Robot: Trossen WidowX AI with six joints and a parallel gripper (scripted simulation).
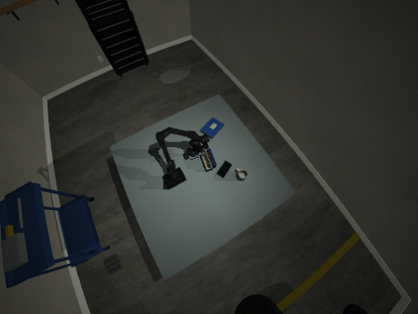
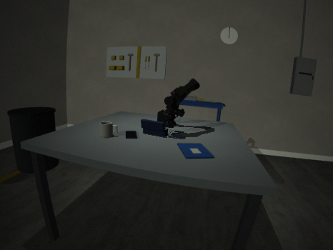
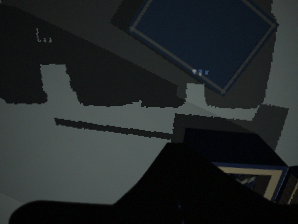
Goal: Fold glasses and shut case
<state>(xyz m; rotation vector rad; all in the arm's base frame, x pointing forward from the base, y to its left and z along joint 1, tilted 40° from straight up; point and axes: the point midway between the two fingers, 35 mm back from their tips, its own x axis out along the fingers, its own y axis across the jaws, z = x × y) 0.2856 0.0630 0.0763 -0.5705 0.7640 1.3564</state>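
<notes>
My gripper is now 5 cm short of the blue glasses case, 11 cm to the left of it and 5 cm above it. The rest, counted from my hand: blue card 3 cm ahead, 6 cm to the left, 9 cm below; then white mug 21 cm ahead, 38 cm to the right, 5 cm below.
</notes>
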